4 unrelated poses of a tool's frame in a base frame.
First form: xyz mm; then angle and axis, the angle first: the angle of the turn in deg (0 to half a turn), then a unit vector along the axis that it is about.
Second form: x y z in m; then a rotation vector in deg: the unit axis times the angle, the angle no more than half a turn. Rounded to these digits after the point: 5 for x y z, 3 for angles.
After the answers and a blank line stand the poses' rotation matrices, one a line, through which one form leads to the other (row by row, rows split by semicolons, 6 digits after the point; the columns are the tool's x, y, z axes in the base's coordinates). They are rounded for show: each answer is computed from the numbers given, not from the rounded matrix.
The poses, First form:
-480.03 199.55 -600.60 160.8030 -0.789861 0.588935 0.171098
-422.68 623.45 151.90 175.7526 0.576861 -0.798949 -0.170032
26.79 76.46 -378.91 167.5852 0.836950 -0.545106 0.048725
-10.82 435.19 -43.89 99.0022 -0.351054 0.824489 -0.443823
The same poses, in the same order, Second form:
-0.48003 0.19955 -0.60060 -127.012 94.703 27.513
-0.42268 0.62345 0.15190 101.385 -140.417 -29.884
0.02679 0.07646 -0.37891 140.260 -91.352 8.166
-0.01082 0.43519 -0.04389 -34.755 81.626 -43.939

0.268676 -0.960747 -0.069121; -0.848227 -0.269991 0.455648; -0.456425 -0.063792 -0.887472
-0.332630 -0.907907 -0.255073; -0.933093 0.277634 0.228597; -0.136728 0.314045 -0.939511
0.407974 -0.912260 -0.036584; -0.891310 -0.389284 -0.232433; 0.197798 0.127434 -0.971924
-0.013950 0.103627 0.994518; -0.773086 0.629677 -0.076455; -0.634148 -0.769915 0.071328

